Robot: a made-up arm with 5 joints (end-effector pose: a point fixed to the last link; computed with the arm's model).
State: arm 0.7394 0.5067 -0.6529 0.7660 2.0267
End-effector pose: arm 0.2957 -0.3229 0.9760 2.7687 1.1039 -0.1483
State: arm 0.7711 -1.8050 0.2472 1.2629 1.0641
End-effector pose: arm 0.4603 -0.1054 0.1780 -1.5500 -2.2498 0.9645
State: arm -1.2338 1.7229 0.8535 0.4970 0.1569
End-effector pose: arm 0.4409 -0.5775 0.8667 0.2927 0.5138 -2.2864
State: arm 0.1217 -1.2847 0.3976 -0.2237 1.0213
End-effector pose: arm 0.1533 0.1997 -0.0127 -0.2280 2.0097 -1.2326
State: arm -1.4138 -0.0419 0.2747 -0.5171 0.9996
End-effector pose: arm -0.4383 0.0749 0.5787 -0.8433 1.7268 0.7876
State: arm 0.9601 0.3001 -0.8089 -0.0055 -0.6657
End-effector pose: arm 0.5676 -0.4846 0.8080 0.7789 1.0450 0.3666
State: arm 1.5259 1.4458 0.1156 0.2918 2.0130
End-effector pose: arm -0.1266 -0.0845 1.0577 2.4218 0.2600 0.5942
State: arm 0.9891 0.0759 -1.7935 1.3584 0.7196
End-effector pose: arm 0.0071 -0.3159 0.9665 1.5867 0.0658 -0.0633
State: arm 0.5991 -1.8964 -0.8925 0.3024 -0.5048
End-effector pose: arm 0.5560 -0.3731 0.1653 -0.2395 2.4686 -0.9101
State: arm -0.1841 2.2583 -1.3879 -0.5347 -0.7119
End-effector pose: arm 0.8070 -0.2128 0.4137 1.7985 0.7800 1.9663
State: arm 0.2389 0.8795 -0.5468 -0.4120 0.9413
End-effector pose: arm 0.6089 -0.1323 0.9200 1.8594 1.3745 0.0214
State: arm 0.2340 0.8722 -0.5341 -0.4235 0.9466
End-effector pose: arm 0.6094 -0.1206 0.9203 1.8450 1.3819 0.0083
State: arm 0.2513 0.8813 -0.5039 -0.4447 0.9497
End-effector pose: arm 0.6048 -0.1163 0.9282 1.8404 1.3709 0.0061
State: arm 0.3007 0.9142 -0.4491 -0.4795 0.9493
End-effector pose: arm 0.5919 -0.1228 0.9476 1.8496 1.3311 0.0194
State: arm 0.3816 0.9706 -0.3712 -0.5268 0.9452
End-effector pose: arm 0.5679 -0.1398 0.9787 1.8693 1.2573 0.0466
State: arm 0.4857 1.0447 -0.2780 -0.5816 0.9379
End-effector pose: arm 0.5306 -0.1632 1.0181 1.8913 1.1500 0.0822
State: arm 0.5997 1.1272 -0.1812 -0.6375 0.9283
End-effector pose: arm 0.4816 -0.1869 1.0594 1.9072 1.0190 0.1173
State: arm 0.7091 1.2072 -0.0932 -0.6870 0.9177
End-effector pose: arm 0.4272 -0.2049 1.0958 1.9125 0.8822 0.1455
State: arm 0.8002 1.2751 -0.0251 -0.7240 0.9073
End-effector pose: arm 0.3769 -0.2161 1.1227 1.9097 0.7613 0.1657
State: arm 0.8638 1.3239 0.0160 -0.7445 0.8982
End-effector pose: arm 0.3394 -0.2231 1.1388 1.9050 0.6736 0.1806
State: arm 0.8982 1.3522 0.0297 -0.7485 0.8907
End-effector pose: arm 0.3178 -0.2303 1.1458 1.9041 0.6247 0.1942
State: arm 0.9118 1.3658 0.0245 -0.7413 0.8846
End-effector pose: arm 0.3081 -0.2389 1.1469 1.9078 0.6040 0.2079
